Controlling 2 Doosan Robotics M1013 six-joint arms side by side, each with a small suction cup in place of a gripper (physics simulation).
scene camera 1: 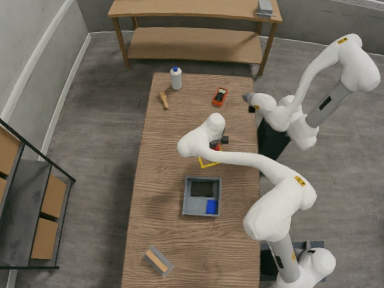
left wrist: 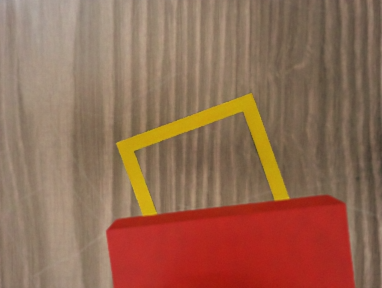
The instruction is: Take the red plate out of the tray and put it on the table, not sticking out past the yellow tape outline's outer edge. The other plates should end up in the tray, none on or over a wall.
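Places are measured from the left arm's base along level axes (x ahead, y left, z up), in metres.
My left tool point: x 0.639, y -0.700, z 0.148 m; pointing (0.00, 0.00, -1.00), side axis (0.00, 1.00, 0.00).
Note:
Ahead of a thing's pixels: the offset from my left tool point to its top centre. Level surfaces: height alone.
The red plate {0.010 m ahead, 0.001 m left, 0.013 m up} (scene camera 1: 217, 147) (left wrist: 230, 250) hangs from my left gripper (scene camera 1: 214, 144), over part of the yellow tape outline (scene camera 1: 210, 164) (left wrist: 187, 124). In the left wrist view the plate fills the bottom and hides the outline's lower part. A stretch of the outline shows beyond its upper edge. The plate looks raised above the table; its exact height is unclear. The grey tray {0.045 m ahead, 0.294 m left, 0.098 m down} (scene camera 1: 185, 197) holds the black plate {0.047 m ahead, 0.238 m left, 0.134 m down} (scene camera 1: 202, 188) at its upper side and the blue plate {0.016 m back, 0.352 m left, 0.135 m down} (scene camera 1: 212, 206) at its lower right. My right gripper (scene camera 1: 246, 97) is open, holding nothing, by the table's right edge.
On the wooden table {0.148 m down} (scene camera 1: 165, 165) stand a white bottle {0.285 m ahead, 0.586 m right, 0.060 m up} (scene camera 1: 176, 79), a wooden-handled tool {0.363 m ahead, 0.428 m right, 0.114 m down} (scene camera 1: 164, 100) and a red multimeter {0.058 m back, 0.490 m right, 0.108 m down} (scene camera 1: 219, 97) near the top. A trowel {0.286 m ahead, 0.712 m left, 0.070 m down} (scene camera 1: 158, 260) lies at the lower left. The left arm reaches across the table's right edge.

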